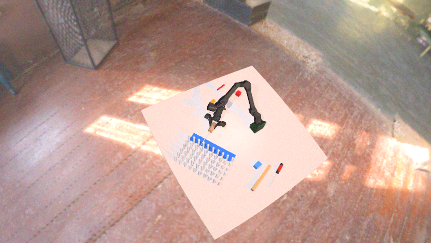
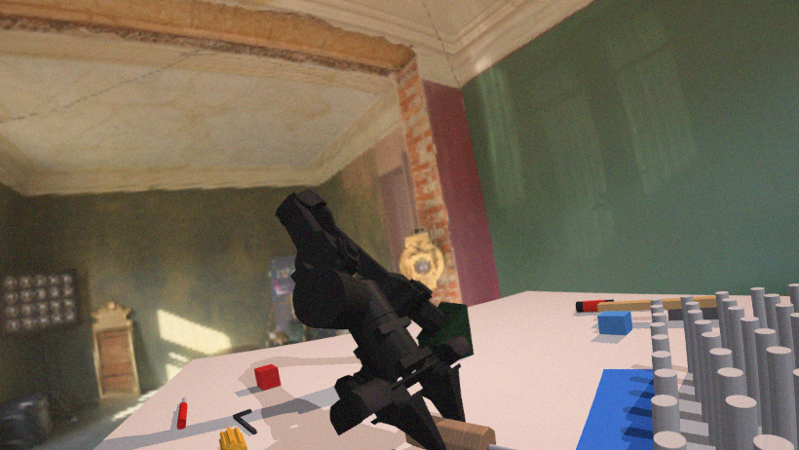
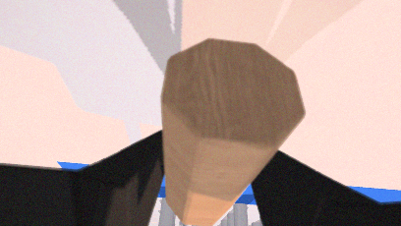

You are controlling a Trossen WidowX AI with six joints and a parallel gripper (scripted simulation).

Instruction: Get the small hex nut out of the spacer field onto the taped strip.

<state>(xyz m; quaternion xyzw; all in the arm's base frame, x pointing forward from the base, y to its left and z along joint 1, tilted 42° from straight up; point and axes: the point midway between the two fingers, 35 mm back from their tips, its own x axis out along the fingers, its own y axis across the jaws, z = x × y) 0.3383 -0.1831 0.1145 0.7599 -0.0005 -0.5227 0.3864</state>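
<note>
Now: gripper tip 140 mm to the right of the blue taped strip, 100 mm short of it and 30 mm above it. From my gripper tip the other things lie so: yellow piece (220 mm to the right, 170 mm behind, 10 mm below); allen key (300 mm behind, 220 mm to the right, 20 mm below); red cube (450 mm behind, 160 mm to the right, 10 mm below).
</note>
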